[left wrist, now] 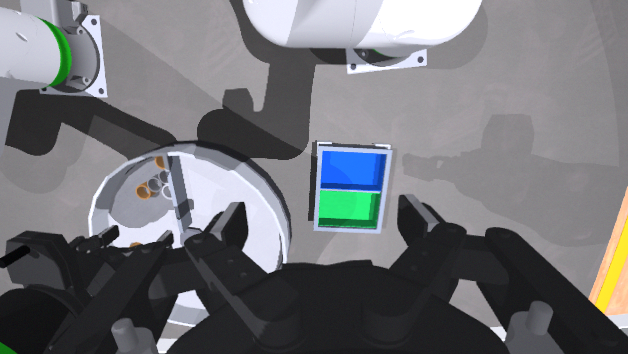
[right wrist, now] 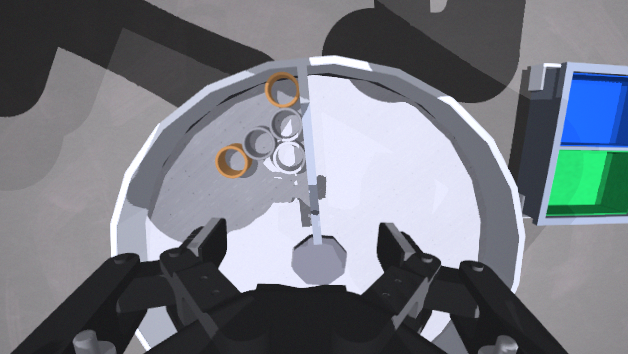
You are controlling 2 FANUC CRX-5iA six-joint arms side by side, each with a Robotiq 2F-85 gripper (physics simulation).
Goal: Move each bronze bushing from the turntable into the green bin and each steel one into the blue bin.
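The turntable (left wrist: 101, 207) (right wrist: 500, 210) carries a bronze bushing (left wrist: 159, 162) (right wrist: 268, 91) at its back by the divider, three steel bushings (right wrist: 273, 124) (right wrist: 246, 144) (right wrist: 289, 172) clustered in front of it, and another bronze bushing (left wrist: 138, 191) (right wrist: 219, 161) beside the cluster. A third bronze bushing (left wrist: 135, 245) partly shows in the left wrist view. The blue bin (left wrist: 350, 167) (right wrist: 592, 110) and green bin (left wrist: 345, 206) (right wrist: 575, 175) look empty. My left gripper (left wrist: 322, 213) is open, high above the bins. My right gripper (left wrist: 143, 232) (right wrist: 302, 235) is open, above the turntable.
An upright divider (left wrist: 181, 195) (right wrist: 311, 155) runs from the turntable's rim to its hub (right wrist: 319, 260). White robot arm parts (left wrist: 360, 22) (left wrist: 25, 55) and their base plates are at the back. A wood and yellow edge (left wrist: 617, 275) is at the right.
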